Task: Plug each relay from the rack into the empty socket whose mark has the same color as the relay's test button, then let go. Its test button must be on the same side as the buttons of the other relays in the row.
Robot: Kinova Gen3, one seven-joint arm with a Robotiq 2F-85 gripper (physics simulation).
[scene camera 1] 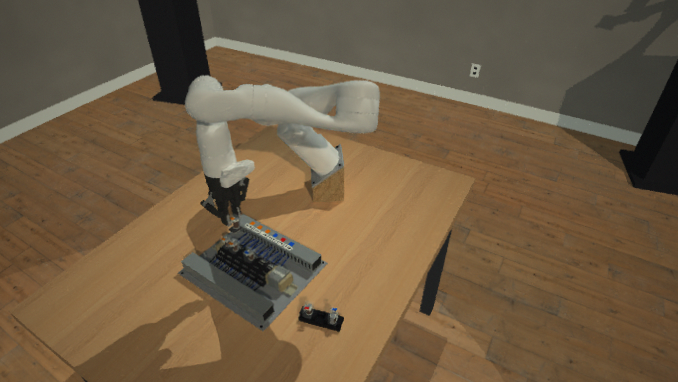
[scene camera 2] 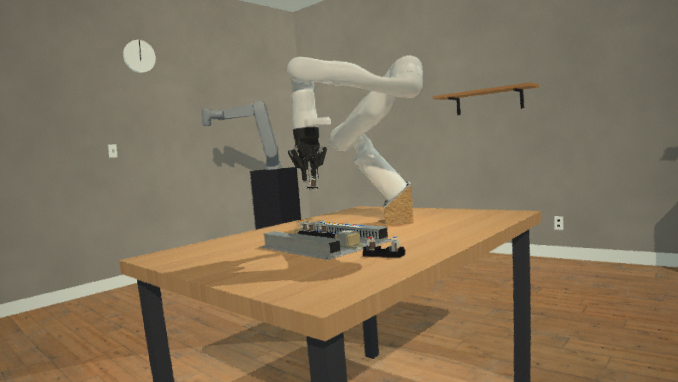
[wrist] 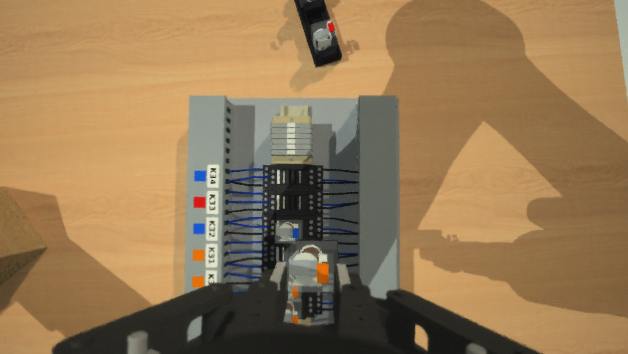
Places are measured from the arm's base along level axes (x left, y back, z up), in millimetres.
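Where they show: gripper, fingertip midpoint: (scene camera 1: 232, 221) (scene camera 2: 310, 181) (wrist: 310, 279); arm's base at its link origin: (scene camera 1: 327, 164) (scene camera 2: 397, 192).
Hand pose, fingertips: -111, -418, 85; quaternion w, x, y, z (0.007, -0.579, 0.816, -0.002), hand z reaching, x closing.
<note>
Things, the pixels of their top centre, and the offset from my fingertips, as dx, dy, dz. "spot": a spot on its surface instead. Level surfaces: height alone.
- clear relay at its top centre: (wrist: 313, 273) (scene camera 1: 233, 217) (scene camera 2: 311, 175) +8, -4, +20
- orange test button at its top centre: (wrist: 322, 274) +7, -9, +20
- K31 socket at a spot on its surface: (wrist: 280, 251) spot: -7, +44, -162
- rack at its top centre: (wrist: 316, 16) (scene camera 1: 321, 314) (scene camera 2: 383, 246) +255, -82, -171
- red-button relay at its top centre: (wrist: 324, 28) (scene camera 1: 308, 305) (scene camera 2: 371, 236) +223, -82, -145
- blue-button relay at its top centre: (scene camera 1: 333, 311) (scene camera 2: 394, 237) +287, -82, -145
- table at its surface level: dz -193
- beige terminal block at its top centre: (wrist: 291, 138) (scene camera 1: 278, 273) (scene camera 2: 347, 231) +113, -8, -147
My gripper (scene camera 1: 232, 216) (scene camera 2: 311, 178) (wrist: 310, 279) is shut on a clear relay (scene camera 2: 313, 183) (wrist: 305, 265) with an orange test button (wrist: 323, 273), held upright well above the panel. That button faces right in the wrist view, like the blue button of the relay (wrist: 286, 230) seated at K32. Sockets K34 (wrist: 289, 177) and K33 (wrist: 289, 201), marked blue and red, are empty. The K31 socket (wrist: 280, 251), marked orange (wrist: 198, 255), is partly hidden by the held relay. Relays with orange buttons (wrist: 295, 291) show beyond it. The rack (scene camera 1: 320, 319) (scene camera 2: 382, 252) holds a red-button relay (scene camera 1: 307, 311) (wrist: 322, 39) and a blue-button relay (scene camera 1: 333, 315).
The grey panel (scene camera 1: 225, 288) (scene camera 2: 300, 243) lies on the table (scene camera 1: 380, 210), with raised ducts (wrist: 379, 200) along both sides. A beige terminal block (scene camera 1: 282, 280) (wrist: 291, 137) stands at the row's K34 end. The arm's wooden base block (scene camera 1: 328, 187) stands behind the panel.
</note>
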